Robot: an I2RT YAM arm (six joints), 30 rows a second.
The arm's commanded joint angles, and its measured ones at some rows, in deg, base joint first. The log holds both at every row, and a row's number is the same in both.
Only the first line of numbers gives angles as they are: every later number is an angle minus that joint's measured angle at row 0.
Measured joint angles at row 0: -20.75, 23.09, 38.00, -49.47, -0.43, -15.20
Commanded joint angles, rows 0 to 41: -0.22, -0.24, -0.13, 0.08, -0.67, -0.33; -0.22, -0.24, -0.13, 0.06, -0.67, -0.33; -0.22, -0.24, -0.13, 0.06, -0.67, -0.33; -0.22, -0.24, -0.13, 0.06, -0.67, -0.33; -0.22, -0.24, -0.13, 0.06, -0.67, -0.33; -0.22, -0.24, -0.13, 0.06, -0.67, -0.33; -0.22, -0.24, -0.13, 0.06, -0.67, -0.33; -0.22, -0.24, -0.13, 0.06, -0.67, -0.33; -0.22, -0.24, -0.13, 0.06, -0.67, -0.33; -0.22, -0.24, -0.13, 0.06, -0.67, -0.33; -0.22, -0.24, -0.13, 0.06, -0.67, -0.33; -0.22, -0.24, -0.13, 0.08, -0.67, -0.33; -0.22, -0.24, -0.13, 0.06, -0.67, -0.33; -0.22, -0.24, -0.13, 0.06, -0.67, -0.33; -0.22, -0.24, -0.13, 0.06, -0.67, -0.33; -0.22, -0.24, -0.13, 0.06, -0.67, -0.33; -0.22, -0.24, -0.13, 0.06, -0.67, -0.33; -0.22, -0.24, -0.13, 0.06, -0.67, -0.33; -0.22, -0.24, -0.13, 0.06, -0.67, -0.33; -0.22, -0.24, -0.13, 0.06, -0.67, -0.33; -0.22, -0.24, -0.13, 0.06, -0.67, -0.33; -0.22, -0.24, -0.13, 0.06, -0.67, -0.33; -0.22, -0.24, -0.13, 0.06, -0.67, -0.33; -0.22, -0.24, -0.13, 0.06, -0.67, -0.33; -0.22, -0.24, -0.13, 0.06, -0.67, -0.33; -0.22, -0.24, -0.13, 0.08, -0.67, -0.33; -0.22, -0.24, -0.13, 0.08, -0.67, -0.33; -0.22, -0.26, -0.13, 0.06, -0.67, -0.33; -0.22, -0.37, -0.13, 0.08, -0.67, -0.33; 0.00, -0.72, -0.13, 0.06, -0.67, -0.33; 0.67, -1.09, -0.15, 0.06, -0.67, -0.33; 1.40, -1.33, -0.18, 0.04, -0.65, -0.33; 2.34, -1.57, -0.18, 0.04, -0.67, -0.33; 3.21, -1.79, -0.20, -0.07, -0.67, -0.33; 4.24, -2.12, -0.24, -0.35, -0.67, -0.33; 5.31, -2.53, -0.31, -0.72, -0.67, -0.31; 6.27, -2.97, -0.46, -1.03, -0.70, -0.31; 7.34, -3.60, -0.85, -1.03, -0.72, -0.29; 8.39, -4.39, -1.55, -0.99, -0.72, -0.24; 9.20, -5.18, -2.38, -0.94, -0.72, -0.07; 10.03, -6.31, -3.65, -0.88, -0.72, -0.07; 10.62, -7.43, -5.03, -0.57, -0.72, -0.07
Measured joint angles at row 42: 8.89, -5.05, -1.95, -0.68, -0.02, 0.00
